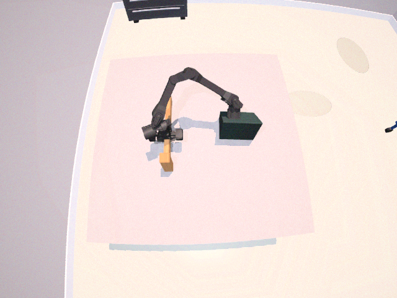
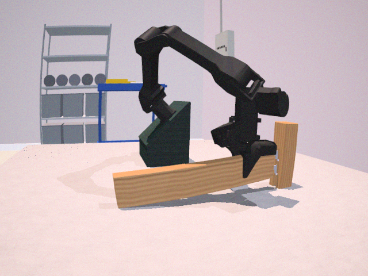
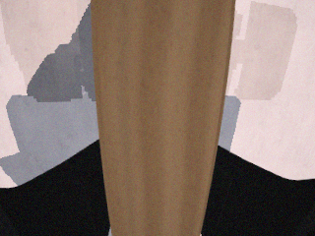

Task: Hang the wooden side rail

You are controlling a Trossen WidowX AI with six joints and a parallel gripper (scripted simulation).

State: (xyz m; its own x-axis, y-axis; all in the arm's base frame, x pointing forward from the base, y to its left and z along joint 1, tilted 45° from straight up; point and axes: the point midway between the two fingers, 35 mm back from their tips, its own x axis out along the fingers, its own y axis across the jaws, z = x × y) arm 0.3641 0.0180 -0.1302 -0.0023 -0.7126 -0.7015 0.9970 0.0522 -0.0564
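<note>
My gripper tip is 10 mm past the headboard post, 140 mm to the right of it and 40 mm below it.
</note>
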